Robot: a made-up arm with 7 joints.
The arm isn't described. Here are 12 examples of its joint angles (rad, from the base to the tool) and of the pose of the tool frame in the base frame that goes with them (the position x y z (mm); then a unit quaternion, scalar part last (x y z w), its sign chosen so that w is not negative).
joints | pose
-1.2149 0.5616 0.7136 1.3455 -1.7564 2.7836 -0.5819 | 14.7 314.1 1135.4 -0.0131 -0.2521 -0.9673 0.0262
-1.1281 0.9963 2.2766 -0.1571 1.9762 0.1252 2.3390 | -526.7 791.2 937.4 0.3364 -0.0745 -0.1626 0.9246
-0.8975 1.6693 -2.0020 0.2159 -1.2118 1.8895 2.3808 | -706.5 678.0 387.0 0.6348 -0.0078 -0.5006 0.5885
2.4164 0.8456 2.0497 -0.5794 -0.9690 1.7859 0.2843 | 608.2 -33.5 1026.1 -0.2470 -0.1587 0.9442 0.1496
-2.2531 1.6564 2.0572 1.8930 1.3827 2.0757 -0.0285 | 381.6 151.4 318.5 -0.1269 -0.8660 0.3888 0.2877
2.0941 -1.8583 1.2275 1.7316 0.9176 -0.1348 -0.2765 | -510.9 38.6 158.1 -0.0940 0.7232 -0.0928 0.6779
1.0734 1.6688 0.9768 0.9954 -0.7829 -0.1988 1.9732 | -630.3 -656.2 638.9 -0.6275 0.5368 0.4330 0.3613
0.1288 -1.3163 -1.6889 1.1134 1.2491 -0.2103 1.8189 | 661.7 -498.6 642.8 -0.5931 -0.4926 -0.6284 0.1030
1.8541 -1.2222 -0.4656 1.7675 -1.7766 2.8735 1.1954 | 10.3 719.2 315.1 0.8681 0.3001 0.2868 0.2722
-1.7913 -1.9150 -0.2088 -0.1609 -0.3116 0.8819 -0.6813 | -340.6 -893.7 275.1 -0.1468 -0.5942 -0.0428 0.7896
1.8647 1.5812 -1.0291 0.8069 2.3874 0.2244 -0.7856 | 661.0 -690.3 756.4 -0.2923 -0.0760 0.3126 0.9006
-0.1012 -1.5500 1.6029 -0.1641 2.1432 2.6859 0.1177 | 783.2 -69.8 543.7 0.4759 0.0194 0.8746 0.0910
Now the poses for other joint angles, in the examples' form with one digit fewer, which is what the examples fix.
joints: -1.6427 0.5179 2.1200 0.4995 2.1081 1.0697 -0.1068
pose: 235 642 1094 -0.835 0.400 0.343 0.160
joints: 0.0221 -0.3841 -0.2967 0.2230 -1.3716 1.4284 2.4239
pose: 350 -9 1310 -0.200 0.832 -0.013 0.518
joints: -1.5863 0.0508 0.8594 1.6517 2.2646 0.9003 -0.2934
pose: 288 -235 829 -0.238 0.757 0.487 0.365
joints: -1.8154 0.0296 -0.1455 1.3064 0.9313 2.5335 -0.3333
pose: -304 -195 1013 0.809 0.398 -0.394 0.181
